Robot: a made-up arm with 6 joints. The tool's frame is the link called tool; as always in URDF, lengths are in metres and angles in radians.
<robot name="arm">
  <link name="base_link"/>
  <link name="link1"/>
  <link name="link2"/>
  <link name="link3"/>
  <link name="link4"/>
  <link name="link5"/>
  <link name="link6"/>
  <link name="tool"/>
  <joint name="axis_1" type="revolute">
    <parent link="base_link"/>
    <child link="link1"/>
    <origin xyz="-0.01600 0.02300 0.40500" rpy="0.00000 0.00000 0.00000"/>
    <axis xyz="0 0 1"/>
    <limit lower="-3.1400" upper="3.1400"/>
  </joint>
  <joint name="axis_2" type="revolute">
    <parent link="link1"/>
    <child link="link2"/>
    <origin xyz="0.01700 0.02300 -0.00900" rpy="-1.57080 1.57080 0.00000"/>
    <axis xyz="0 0 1"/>
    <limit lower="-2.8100" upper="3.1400"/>
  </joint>
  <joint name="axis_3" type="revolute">
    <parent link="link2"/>
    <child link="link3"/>
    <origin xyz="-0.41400 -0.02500 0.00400" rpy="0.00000 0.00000 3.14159"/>
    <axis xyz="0 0 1"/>
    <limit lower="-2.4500" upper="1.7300"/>
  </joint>
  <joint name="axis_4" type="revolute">
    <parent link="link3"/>
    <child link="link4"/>
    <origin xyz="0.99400 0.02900 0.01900" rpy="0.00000 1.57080 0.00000"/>
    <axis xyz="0 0 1"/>
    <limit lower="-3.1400" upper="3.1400"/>
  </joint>
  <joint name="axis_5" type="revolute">
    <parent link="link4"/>
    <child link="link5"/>
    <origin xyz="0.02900 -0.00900 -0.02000" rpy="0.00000 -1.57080 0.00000"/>
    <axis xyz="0 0 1"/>
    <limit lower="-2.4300" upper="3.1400"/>
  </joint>
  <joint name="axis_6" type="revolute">
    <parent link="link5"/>
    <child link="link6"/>
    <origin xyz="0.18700 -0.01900 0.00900" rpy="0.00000 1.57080 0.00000"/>
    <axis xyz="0 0 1"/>
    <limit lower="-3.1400" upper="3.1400"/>
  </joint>
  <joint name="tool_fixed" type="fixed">
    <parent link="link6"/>
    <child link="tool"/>
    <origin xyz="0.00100 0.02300 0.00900" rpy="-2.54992 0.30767 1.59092"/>
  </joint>
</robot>
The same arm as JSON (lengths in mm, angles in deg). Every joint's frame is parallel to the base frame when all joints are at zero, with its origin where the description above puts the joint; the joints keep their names.
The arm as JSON. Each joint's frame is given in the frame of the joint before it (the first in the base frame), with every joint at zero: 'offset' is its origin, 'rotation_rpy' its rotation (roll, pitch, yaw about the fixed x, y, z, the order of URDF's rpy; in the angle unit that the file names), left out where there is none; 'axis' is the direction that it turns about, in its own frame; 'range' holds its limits. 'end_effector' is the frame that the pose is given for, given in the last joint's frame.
{"length_unit": "mm", "angle_unit": "deg", "chain": [
  {"id": "axis_1", "offset": [-16.0, 23.0, 405.0], "axis": [0.0, 0.0, 1.0], "range": [-179.91, 179.91]},
  {"id": "axis_2", "offset": [17.0, 23.0, -9.0], "axis": [0.0, 1.0, 0.0], "range": [-161.0, 179.91]},
  {"id": "axis_3", "offset": [25.0, 4.0, 414.0], "axis": [0.0, 1.0, 0.0], "range": [-140.37, 99.12]},
  {"id": "axis_4", "offset": [29.0, 19.0, 994.0], "axis": [0.0, 0.0, 1.0], "range": [-179.91, 179.91]},
  {"id": "axis_5", "offset": [-9.0, -29.0, -20.0], "axis": [0.0, 1.0, 0.0], "range": [-139.23, 179.91]},
  {"id": "axis_6", "offset": [-19.0, 9.0, 187.0], "axis": [0.0, 0.0, 1.0], "range": [-179.91, 179.91]}
], "end_effector": {"offset": [23.0, -1.0, 9.0], "rotation_rpy": [-146.1, 17.63, 1.15]}}

